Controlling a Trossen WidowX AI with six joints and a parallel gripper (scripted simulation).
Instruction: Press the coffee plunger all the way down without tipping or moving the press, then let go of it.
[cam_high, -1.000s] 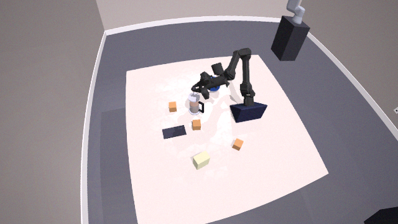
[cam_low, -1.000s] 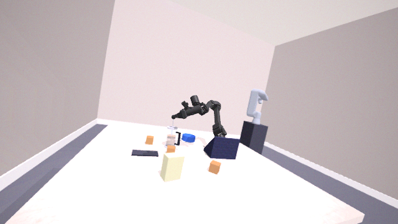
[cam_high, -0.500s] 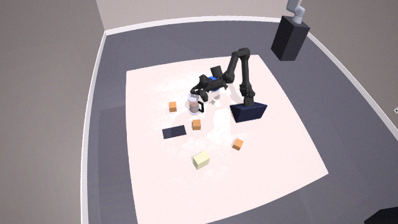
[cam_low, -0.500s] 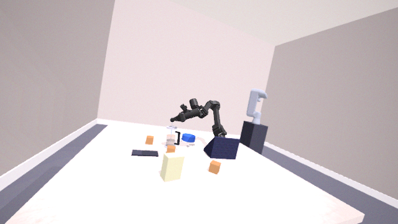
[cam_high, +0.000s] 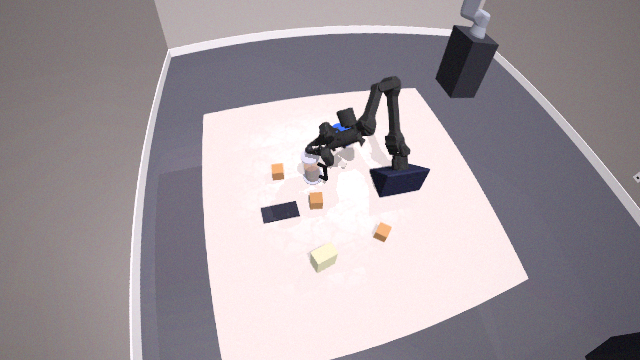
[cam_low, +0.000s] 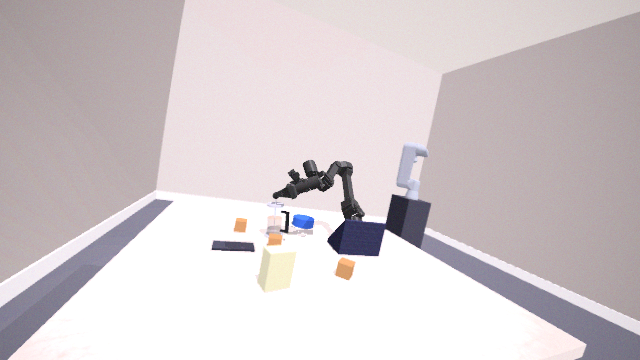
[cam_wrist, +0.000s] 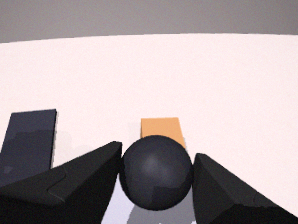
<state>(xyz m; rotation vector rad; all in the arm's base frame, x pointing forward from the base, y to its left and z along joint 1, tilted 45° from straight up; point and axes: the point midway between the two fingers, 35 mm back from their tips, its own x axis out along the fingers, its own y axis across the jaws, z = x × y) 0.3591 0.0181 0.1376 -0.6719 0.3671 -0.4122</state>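
My gripper tip is now 30 mm past the glass coffee press, 10 mm to the right of it and 90 mm above it. Round my gripper tip: pale yellow block: 20 mm ahead, 390 mm to the left, 130 mm below.
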